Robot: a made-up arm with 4 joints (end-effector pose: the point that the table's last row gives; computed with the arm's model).
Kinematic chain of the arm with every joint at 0, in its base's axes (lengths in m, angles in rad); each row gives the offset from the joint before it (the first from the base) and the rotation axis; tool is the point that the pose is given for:
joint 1: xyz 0 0 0.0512 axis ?
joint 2: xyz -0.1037 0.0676 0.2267 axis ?
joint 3: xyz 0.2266 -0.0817 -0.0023 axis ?
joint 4: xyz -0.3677 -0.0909 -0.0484 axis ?
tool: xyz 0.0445 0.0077 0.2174
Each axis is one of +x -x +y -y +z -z.
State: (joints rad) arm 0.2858 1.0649 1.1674 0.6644
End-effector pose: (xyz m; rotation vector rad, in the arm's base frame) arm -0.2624 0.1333 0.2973 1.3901 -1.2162 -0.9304
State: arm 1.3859 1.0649 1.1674 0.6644
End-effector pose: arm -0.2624 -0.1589 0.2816 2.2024 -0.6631 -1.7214
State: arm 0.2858 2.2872 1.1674 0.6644
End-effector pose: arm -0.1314 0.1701 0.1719 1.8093 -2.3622 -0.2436
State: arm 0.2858 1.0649 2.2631 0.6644
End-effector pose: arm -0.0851 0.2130 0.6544 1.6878 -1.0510 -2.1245
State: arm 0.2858 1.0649 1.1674 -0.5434
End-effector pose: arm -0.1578 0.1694 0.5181 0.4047 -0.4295 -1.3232
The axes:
joint 1: +x
joint 2: -y
joint 3: -z
joint 4: +x

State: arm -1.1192 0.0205 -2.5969 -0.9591
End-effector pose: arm 0.3504 0.1600 0.4176 -0.6890 0.2160 2.7934
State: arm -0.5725 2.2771 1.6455 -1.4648
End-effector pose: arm -0.3211 0.5415 0.3399 0.2358 -0.9401 -1.2032
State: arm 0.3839 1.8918 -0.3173 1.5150
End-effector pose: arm -0.0793 -0.4715 0.1316 0.9811 -1.5560 1.2595
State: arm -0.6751 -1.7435 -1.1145 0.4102
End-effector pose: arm 0.0050 -0.3169 0.2624 0.7647 1.7007 -0.1024
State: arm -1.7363 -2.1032 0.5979 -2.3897
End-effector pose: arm -0.2830 0.3060 -0.2136 0.7347 -2.0595 -0.3162
